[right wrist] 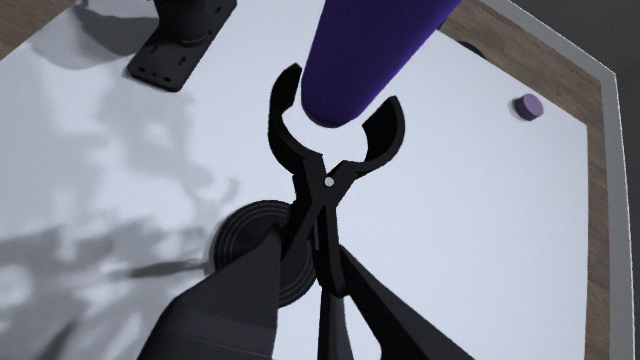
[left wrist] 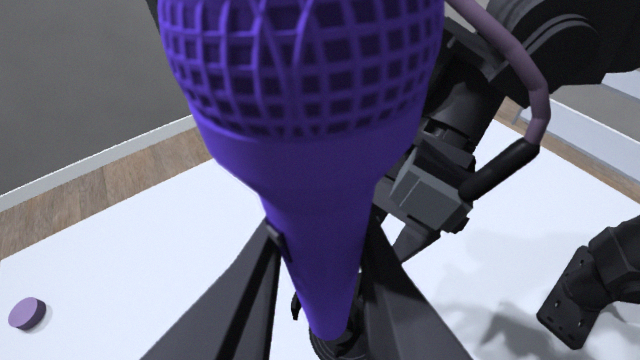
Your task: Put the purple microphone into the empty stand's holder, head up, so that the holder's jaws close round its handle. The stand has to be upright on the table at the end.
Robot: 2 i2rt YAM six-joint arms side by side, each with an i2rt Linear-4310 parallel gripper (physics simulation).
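Places are measured from the left arm's base along level axes (x ahead, y left, z up), in metres.
Pixels of known places: left gripper, fingertip midpoint: (left wrist: 321, 215); right gripper, fingertip midpoint: (right wrist: 303, 243) (left wrist: 359, 277); left arm's base, origin of the base link: (right wrist: 188, 34); right arm's base, origin of the base link: (left wrist: 578, 293).
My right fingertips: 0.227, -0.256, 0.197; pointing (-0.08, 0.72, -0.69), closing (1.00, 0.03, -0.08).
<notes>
Ahead of a thing's pixels: the offset from my right fingertips to its top centre, as dx, dy, dz. "*": to the spot under its first point. Level surfaces: height alone.
The purple microphone @[* -0.023, +0.068, +0.220] (left wrist: 310, 175) (right wrist: 355, 55) is head up, gripped at its handle by my left gripper (left wrist: 321, 215), which is shut on it. The handle's lower end shows over the gap between the jaws of the black holder @[* -0.007, +0.026, +0.036] (right wrist: 325, 165); the jaws are spread apart, and I cannot tell whether the end is above or between them. One jaw shows beside the handle in the left wrist view. The stand's round base @[* +0.003, +0.055, -0.186] (left wrist: 320, 347) (right wrist: 240, 240) sits flat on the table. My right gripper (right wrist: 303, 243) is shut on the holder's crossed levers. Its fingers hide part of the base.
A small purple disc @[+0.373, +0.410, -0.178] (left wrist: 27, 313) (right wrist: 529, 107) lies on the white table top @[dz -0.197] (left wrist: 150, 240) (right wrist: 475, 200). A black mounting plate with holes (left wrist: 565, 310) (right wrist: 165, 65) stands on the other side. The right arm (left wrist: 435, 185) reaches in close beside the microphone.
</notes>
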